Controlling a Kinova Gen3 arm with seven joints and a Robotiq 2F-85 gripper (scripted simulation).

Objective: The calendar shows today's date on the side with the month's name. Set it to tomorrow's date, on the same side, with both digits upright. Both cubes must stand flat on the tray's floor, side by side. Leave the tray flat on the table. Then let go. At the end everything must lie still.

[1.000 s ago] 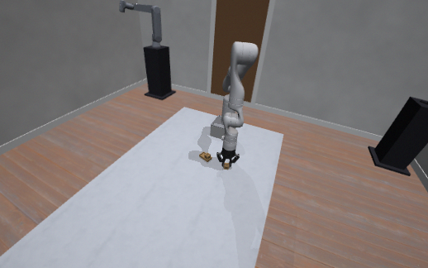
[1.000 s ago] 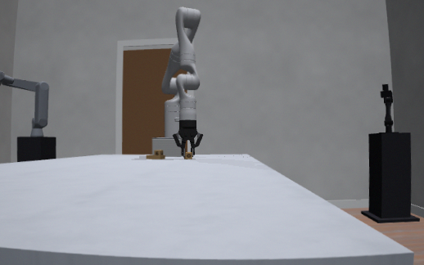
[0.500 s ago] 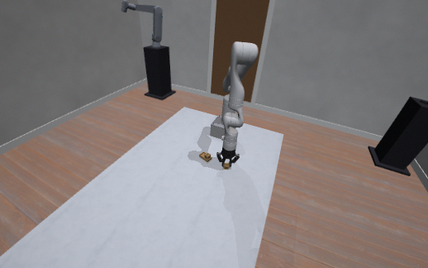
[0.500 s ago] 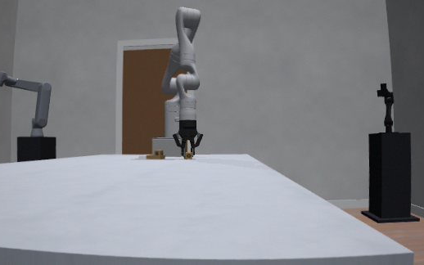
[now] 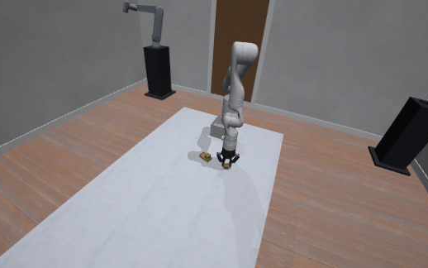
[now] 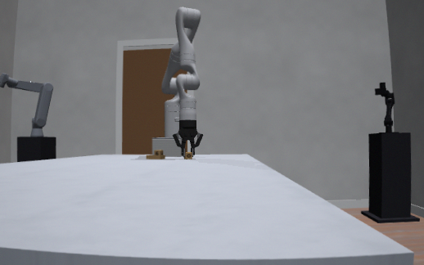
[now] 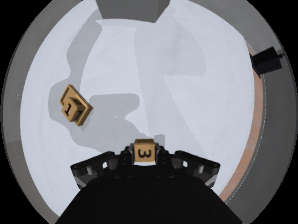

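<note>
Now: hand 10 mm above the wooden digit cube. Round my hand: wooden calendar tray 20 mm behind, 150 mm to the right, 20 mm below.
</note>
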